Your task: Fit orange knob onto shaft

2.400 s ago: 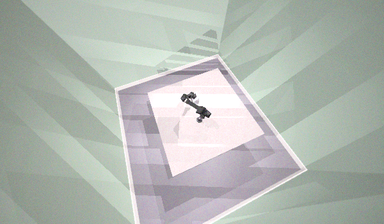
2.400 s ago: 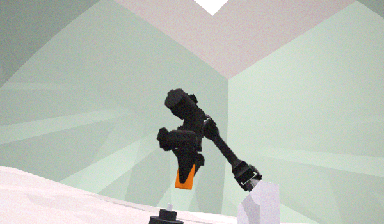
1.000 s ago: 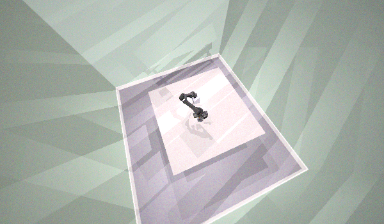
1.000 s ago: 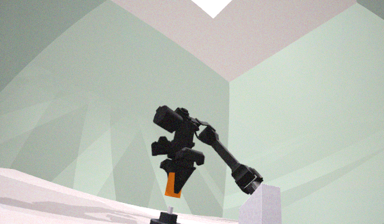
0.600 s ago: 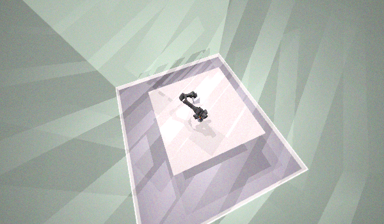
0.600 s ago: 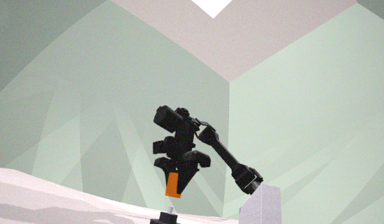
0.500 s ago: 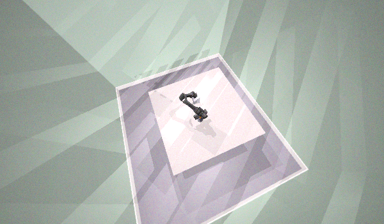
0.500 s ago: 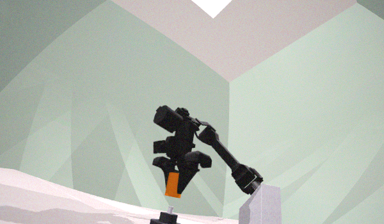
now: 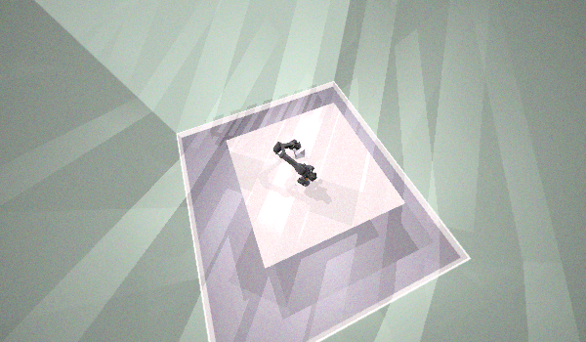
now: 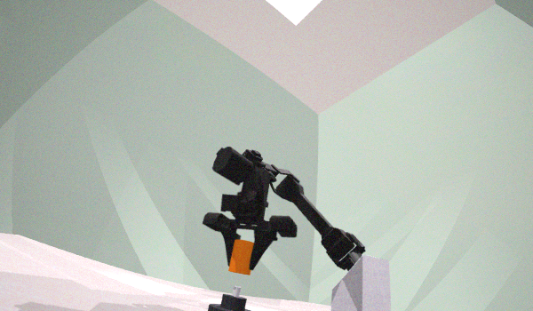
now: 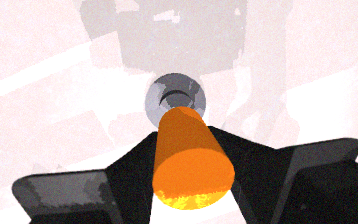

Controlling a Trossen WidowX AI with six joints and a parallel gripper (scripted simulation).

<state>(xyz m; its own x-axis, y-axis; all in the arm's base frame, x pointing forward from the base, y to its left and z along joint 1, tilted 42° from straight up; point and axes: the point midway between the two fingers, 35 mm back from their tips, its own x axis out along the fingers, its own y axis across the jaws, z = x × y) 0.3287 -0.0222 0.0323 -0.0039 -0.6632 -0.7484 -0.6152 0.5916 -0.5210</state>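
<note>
Right now the orange knob is 30 mm above my gripper tip. From my gripper tip the other things lie so: round pedestal: 60 mm below.
</note>
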